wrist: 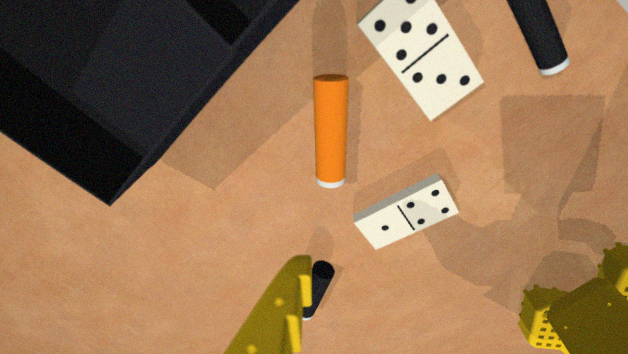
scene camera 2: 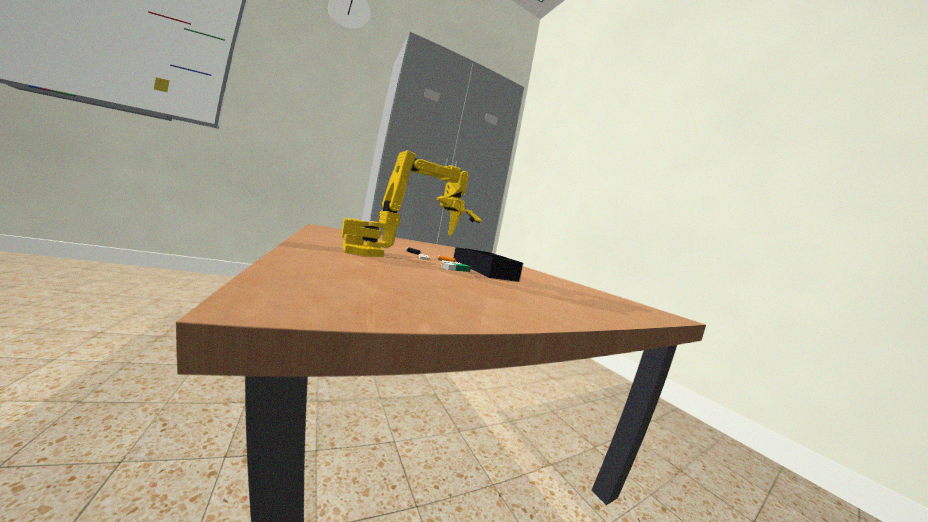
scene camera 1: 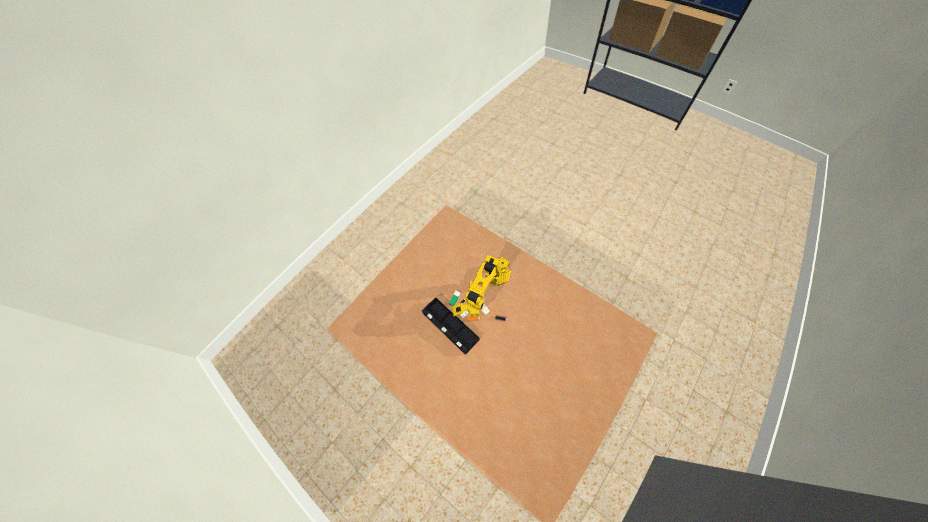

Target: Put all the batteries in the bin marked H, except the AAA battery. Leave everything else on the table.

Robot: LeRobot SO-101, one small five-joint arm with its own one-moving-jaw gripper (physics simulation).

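Pixels of known places: hand, tool point: (wrist: 311, 273) (scene camera 2: 450, 234) (scene camera 1: 474, 314); arm's base, link origin: (wrist: 580, 283) (scene camera 2: 370, 253) (scene camera 1: 495, 277).
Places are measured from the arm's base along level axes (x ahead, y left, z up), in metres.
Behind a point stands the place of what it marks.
An orange battery (scene camera 1: 473, 318) @[x 0.212, y 0.038, z 0.014 m] (scene camera 2: 446, 258) @[x 0.208, y 0.032, z 0.010 m] (wrist: 330, 130) @[x 0.215, y 0.034, z 0.014 m] lies on the table near the bin row. One black battery (scene camera 1: 500, 318) @[x 0.145, y 0.127, z 0.013 m] (scene camera 2: 413, 250) @[x 0.139, y 0.119, z 0.009 m] lies farther out; in the wrist view a black battery (wrist: 320, 286) @[x 0.149, y 0.113, z 0.014 m] is partly hidden by the fixed jaw. Another black battery (wrist: 541, 37) @[x 0.182, y -0.045, z 0.010 m] shows at the upper right of the wrist view, cut by the edge. The black three-compartment bin row (scene camera 1: 451, 325) @[x 0.290, y -0.019, z 0.007 m] (scene camera 2: 489, 262) @[x 0.242, y -0.130, z 0.033 m] (wrist: 220, 75) @[x 0.259, y 0.039, z 0.032 m] has white labels, whose letters are unreadable. My gripper (scene camera 1: 465, 312) @[x 0.211, y 0.046, z 0.077 m] (scene camera 2: 465, 227) @[x 0.211, y 0.046, z 0.077 m] (wrist: 415, 287) is open and empty, above the table beside the bin row. Battery sizes are not readable.
A domino (wrist: 425, 57) @[x 0.207, y -0.011, z 0.007 m] lies between the orange battery and the upper black battery. Another domino (scene camera 1: 485, 309) @[x 0.149, y 0.053, z 0.007 m] (scene camera 2: 423, 257) @[x 0.139, y 0.022, z 0.005 m] (wrist: 406, 212) @[x 0.152, y 0.043, z 0.007 m] lies below it in the wrist view. A green and white block (scene camera 1: 454, 298) @[x 0.190, y -0.083, z 0.013 m] (scene camera 2: 456, 266) @[x 0.179, y -0.097, z 0.010 m] lies beside the bin row.
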